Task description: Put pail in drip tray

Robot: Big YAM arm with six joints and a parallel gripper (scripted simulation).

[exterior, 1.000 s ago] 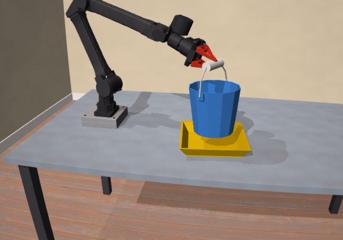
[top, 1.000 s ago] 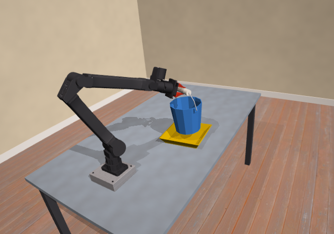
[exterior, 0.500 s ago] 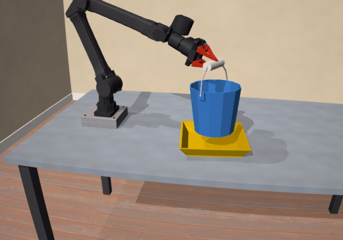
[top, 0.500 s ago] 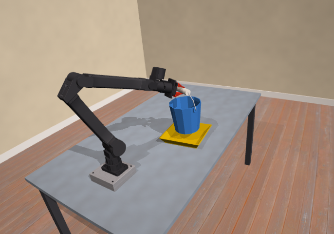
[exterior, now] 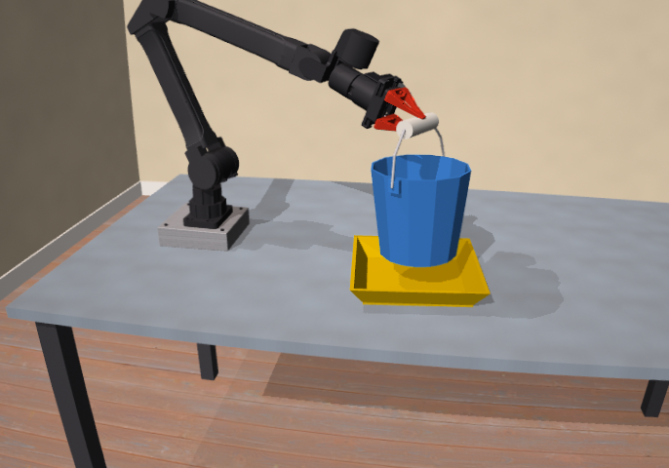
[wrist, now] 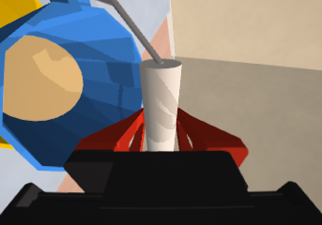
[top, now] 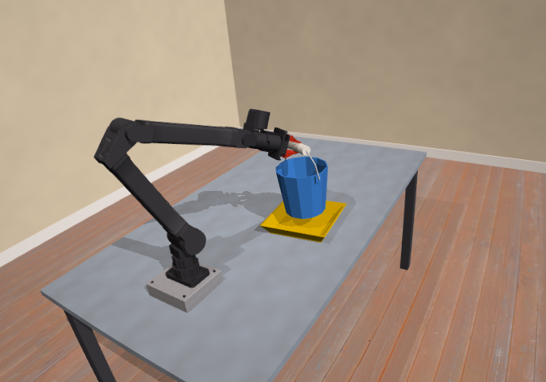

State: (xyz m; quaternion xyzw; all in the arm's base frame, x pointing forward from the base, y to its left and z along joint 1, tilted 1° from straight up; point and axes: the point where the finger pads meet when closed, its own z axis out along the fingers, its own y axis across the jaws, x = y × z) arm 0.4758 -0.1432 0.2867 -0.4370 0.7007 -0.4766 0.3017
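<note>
The pail handle lies 1 cm ahead of my hand and 3 cm below it. Round my hand: yellow drip tray 1 cm ahead, 1 cm to the right, 31 cm below; then blue pail 1 cm ahead, 10 cm below.
</note>
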